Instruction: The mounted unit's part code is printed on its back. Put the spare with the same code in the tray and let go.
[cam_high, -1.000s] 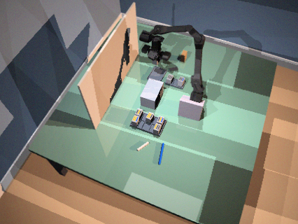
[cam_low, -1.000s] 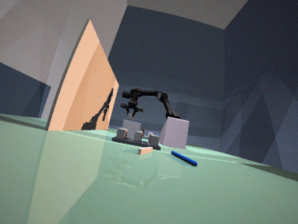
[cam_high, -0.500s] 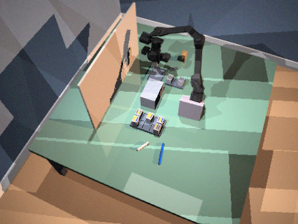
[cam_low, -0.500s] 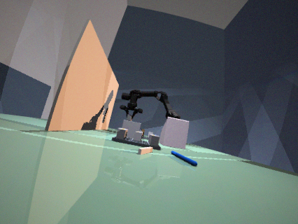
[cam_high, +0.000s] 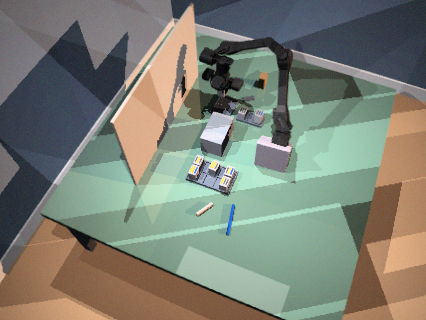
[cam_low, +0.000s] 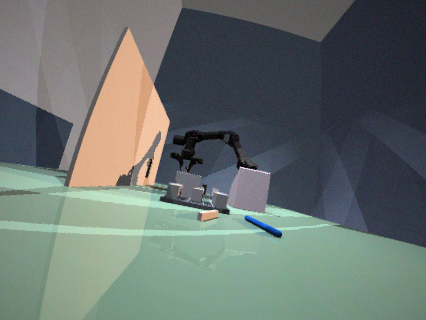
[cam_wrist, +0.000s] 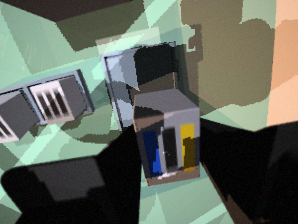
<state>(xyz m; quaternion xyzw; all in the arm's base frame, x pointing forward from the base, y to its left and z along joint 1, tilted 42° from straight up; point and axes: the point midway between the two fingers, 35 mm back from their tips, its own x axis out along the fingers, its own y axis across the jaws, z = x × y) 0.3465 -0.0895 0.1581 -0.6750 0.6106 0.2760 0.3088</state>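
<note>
The tray is 11 cm below my gripper tip and 1 cm behind it. Also, from my gripper tip: orange block (22 cm to the right, 12 cm behind, 8 cm below); then tall orange panel (21 cm to the left, 19 cm ahead, 11 cm above); then grey mounted unit (20 cm to the left, 6 cm below, 6 cm behind).
</note>
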